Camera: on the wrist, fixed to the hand. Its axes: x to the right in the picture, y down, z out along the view.
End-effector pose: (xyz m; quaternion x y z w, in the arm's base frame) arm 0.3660 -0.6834 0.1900 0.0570 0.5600 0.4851 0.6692
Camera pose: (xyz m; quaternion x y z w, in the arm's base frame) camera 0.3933 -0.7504 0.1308 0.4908 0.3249 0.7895 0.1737
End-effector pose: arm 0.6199 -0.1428 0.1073 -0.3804 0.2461 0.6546 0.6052
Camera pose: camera 0.7118 -0.1599 0.1086 -0.0291 0.4191 0.9075 0.0016
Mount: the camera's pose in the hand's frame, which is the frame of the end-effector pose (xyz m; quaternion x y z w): -0.0094 -0.0877 -0.0310 0.0340 -0.0729 0.7004 0.7092
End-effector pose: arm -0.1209 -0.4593 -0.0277 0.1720 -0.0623 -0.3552 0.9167
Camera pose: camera -0.1758 -0.5050 -0.0881 0.0836 -0.2436 0.3797 0.8885
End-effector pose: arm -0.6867 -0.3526 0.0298 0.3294 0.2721 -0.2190 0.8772
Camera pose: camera -0.7535 -0.3893 -0.0243 0.4381 -0.1091 0.4258 0.7841
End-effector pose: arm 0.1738 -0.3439 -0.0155 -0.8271 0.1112 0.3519 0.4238
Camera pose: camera 0.2244 -0.3151 0.0577 -0.4687 0.6393 0.6029 0.0903
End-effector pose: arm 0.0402 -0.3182 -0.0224 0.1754 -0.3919 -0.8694 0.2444
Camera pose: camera 0.0381 -0.2811 -0.1082 -0.2052 -0.4482 -0.4449 0.7477
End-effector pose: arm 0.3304 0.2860 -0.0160 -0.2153 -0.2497 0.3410 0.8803
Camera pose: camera 0.3858 0.2137 0.0052 -0.2728 -0.0789 0.8826 0.3746
